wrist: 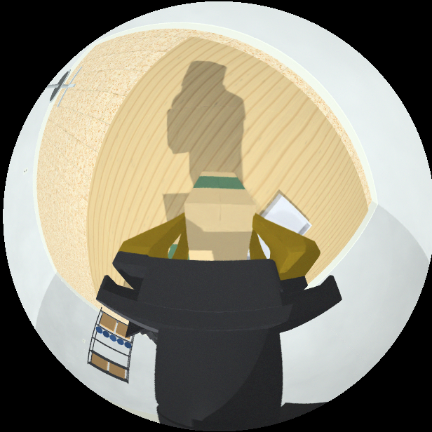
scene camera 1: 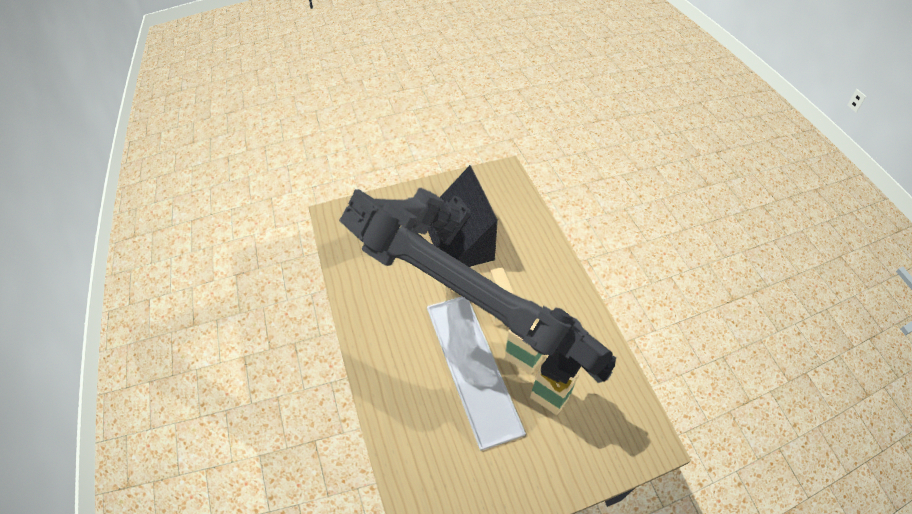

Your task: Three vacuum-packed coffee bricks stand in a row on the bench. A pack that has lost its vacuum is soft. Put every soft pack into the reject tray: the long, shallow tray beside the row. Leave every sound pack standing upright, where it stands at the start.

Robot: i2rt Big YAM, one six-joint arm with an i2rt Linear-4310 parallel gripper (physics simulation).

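Where they show: gripper, fingertip midpoint: [scene camera 1: 563,382]; arm's base, link origin: [scene camera 1: 453,220].
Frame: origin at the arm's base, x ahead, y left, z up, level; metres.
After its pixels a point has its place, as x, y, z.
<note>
A cream coffee brick with a green band [scene camera 1: 550,395] @(0.581, -0.026, -0.002) [wrist: 219,195] stands upright at the front end of the row. My gripper [scene camera 1: 559,381] @(0.580, 0.002, 0.040) [wrist: 218,215] is shut on this brick, with a yellow finger against each side of its upper part. A second brick [scene camera 1: 522,353] @(0.455, -0.032, -0.001) stands behind it, partly under the arm; a bit of its green band shows beside the left finger in the wrist view [wrist: 173,251]. The third brick cannot be made out clearly behind the arm. The long, shallow reject tray [scene camera 1: 498,418] @(0.554, -0.143, -0.074) [wrist: 286,215] lies beside the row and holds no pack.
The dark arm [scene camera 1: 466,277] @(0.413, -0.162, 0.335) reaches over the row and the tray's far end. A black block [scene camera 1: 475,223] @(0.073, 0.032, 0.047) stands by the arm's base. A pale piece [scene camera 1: 500,278] @(0.275, 0.000, 0.063) shows beyond the arm. The bench's right edge runs near the held brick. A shelf rack stands far off in the wrist view.
</note>
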